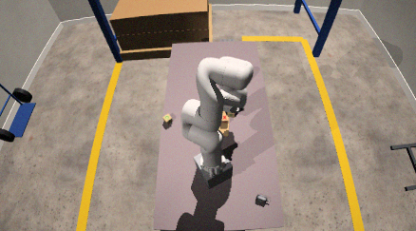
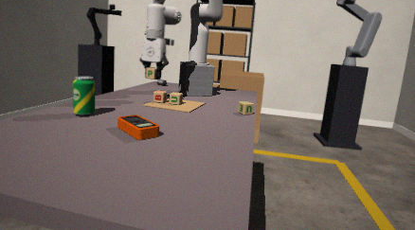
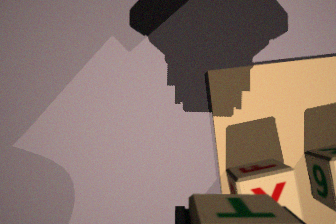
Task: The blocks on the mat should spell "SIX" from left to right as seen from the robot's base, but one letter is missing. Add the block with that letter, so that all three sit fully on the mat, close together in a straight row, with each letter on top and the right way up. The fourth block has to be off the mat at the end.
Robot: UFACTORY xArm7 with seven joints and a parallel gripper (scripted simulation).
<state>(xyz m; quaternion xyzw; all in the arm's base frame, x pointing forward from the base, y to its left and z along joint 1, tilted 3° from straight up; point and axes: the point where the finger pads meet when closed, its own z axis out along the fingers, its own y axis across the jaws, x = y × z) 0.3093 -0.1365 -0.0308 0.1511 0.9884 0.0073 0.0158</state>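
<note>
My hand is 12 cm above the tan mat, 11 cm to the right of it and 2 cm short of it. Also, from my hand: orange device 41 cm ahead, 10 cm to the left, 10 cm below; then small object 51 cm behind, 12 cm to the right, 10 cm below.
</note>
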